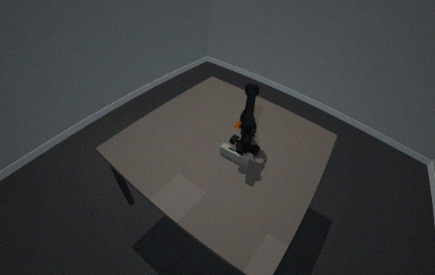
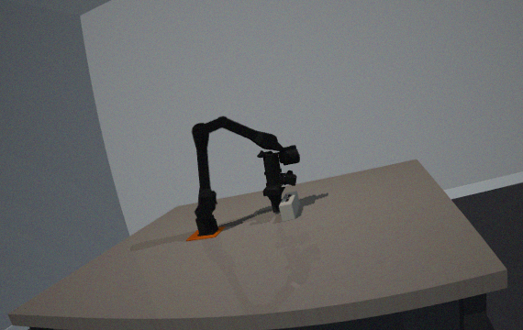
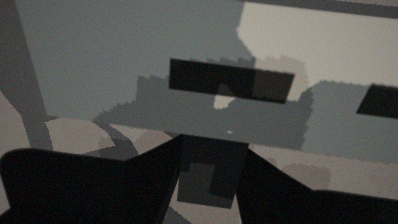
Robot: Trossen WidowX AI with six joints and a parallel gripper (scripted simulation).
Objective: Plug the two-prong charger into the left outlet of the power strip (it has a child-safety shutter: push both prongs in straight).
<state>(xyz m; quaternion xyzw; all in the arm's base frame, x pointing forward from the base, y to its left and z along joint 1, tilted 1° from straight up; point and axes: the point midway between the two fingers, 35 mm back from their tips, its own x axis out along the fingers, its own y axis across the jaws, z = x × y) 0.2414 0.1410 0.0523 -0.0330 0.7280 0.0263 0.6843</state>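
My gripper tip is 20 mm short of the black two-prong charger and 10 mm below it.
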